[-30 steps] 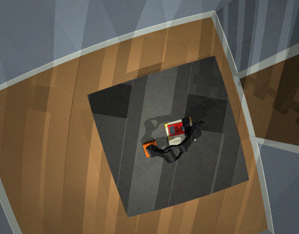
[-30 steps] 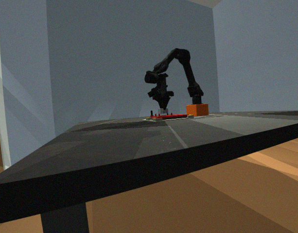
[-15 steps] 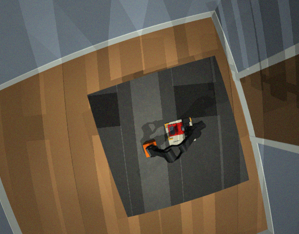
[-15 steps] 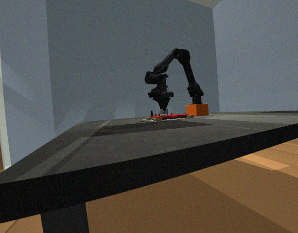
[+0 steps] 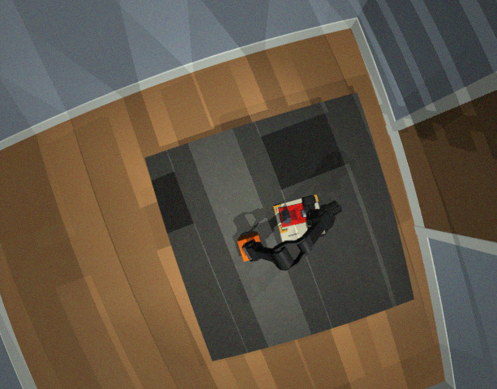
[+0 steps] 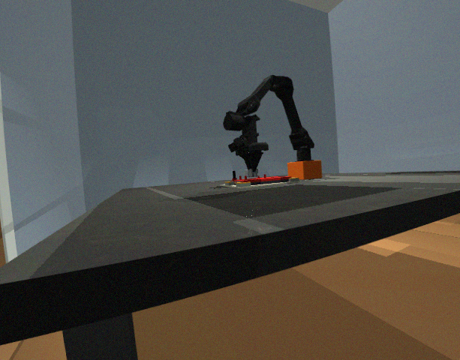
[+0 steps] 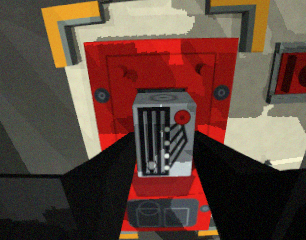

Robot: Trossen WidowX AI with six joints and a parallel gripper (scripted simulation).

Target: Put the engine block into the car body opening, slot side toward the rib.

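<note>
Right now the engine block is 10 mm below my gripper tip.
</note>
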